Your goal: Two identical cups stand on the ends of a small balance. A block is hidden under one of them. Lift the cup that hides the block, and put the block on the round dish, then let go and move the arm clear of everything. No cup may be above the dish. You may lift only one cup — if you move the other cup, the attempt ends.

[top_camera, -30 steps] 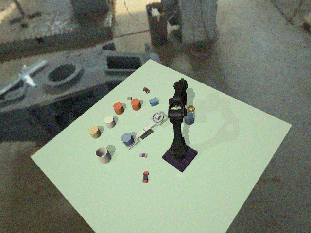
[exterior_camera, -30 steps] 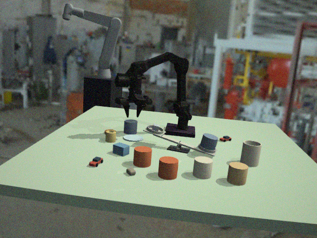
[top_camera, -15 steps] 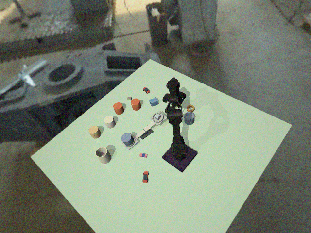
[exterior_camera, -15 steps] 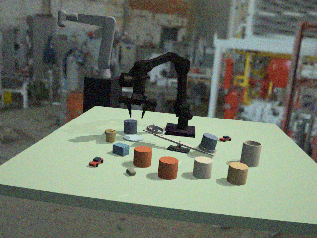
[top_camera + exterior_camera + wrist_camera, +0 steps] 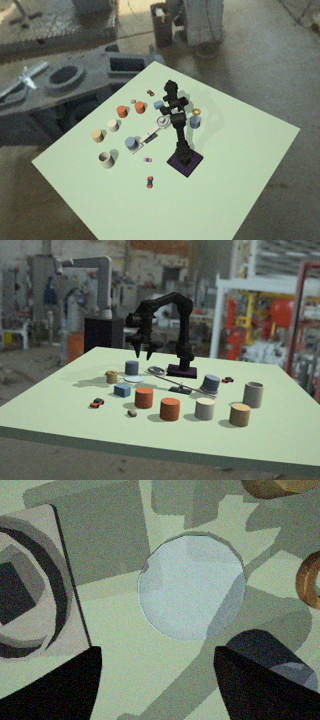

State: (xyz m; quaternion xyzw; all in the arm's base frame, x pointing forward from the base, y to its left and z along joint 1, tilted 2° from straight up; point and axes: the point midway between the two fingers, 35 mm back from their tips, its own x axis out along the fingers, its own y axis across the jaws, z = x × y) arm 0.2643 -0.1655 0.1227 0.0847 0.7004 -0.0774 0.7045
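The grey block is 9 cm to the left of my gripper tip, 4 cm ahead of it and 3 cm below it. The rest, counted from my gripper tip: round dish: 11 cm below, 4 cm to the right, 1 cm behind; pebble: 40 cm ahead, 10 cm to the left, 10 cm below; blue box: 22 cm ahead, 9 cm below, 1 cm to the right.
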